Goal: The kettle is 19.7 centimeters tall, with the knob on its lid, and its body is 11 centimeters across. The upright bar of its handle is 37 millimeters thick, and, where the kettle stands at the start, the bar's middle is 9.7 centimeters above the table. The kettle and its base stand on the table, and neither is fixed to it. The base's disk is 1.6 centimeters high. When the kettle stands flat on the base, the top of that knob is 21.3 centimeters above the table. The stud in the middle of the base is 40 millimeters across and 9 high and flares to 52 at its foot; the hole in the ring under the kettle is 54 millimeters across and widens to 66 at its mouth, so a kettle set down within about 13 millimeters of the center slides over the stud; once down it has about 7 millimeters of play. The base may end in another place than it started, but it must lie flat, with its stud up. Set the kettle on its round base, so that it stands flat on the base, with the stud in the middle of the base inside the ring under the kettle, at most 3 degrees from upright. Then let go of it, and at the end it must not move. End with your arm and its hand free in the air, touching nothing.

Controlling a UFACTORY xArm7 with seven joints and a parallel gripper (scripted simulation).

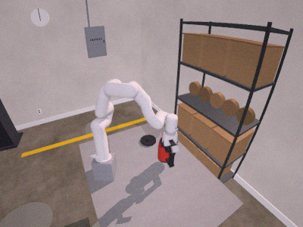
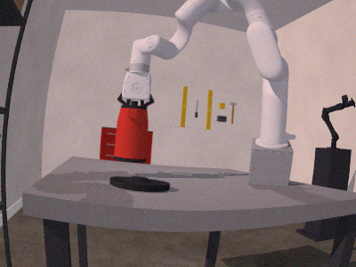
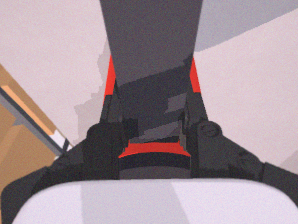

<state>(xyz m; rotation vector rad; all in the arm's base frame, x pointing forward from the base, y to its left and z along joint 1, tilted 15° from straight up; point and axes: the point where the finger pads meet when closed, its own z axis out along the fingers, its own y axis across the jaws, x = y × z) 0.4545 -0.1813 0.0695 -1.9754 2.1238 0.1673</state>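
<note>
Right now my hand is 6 cm above the red kettle and 3 cm to the right of it. The rest, counted from my hand: black round base 35 cm to the left, 19 cm below, 2 cm behind.
</note>
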